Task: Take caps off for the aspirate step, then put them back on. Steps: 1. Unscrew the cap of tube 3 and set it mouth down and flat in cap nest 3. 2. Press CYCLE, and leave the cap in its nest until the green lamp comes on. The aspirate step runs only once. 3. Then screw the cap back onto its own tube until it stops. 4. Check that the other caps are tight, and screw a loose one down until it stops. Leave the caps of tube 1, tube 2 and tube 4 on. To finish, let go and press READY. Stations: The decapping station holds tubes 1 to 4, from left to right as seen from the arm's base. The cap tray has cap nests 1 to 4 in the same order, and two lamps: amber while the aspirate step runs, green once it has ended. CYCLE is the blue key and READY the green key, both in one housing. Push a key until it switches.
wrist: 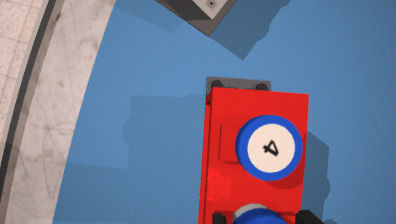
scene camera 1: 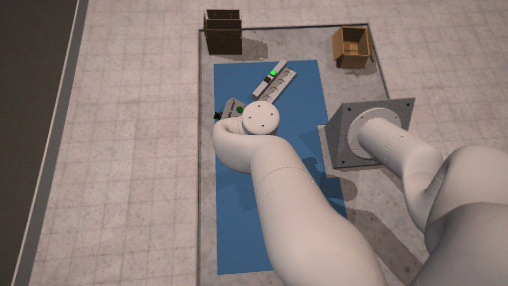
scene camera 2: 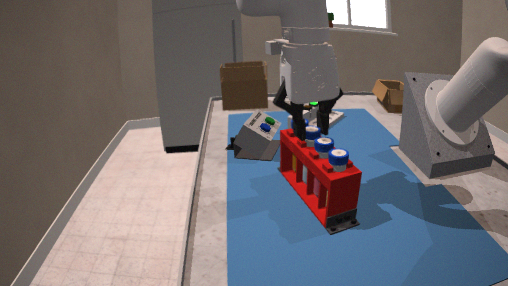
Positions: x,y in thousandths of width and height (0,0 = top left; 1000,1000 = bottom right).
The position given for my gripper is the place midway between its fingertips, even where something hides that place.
Observation:
In view: my gripper (scene camera 2: 613,474), a cap (wrist: 681,658) and a grey key housing (scene camera 2: 505,498).

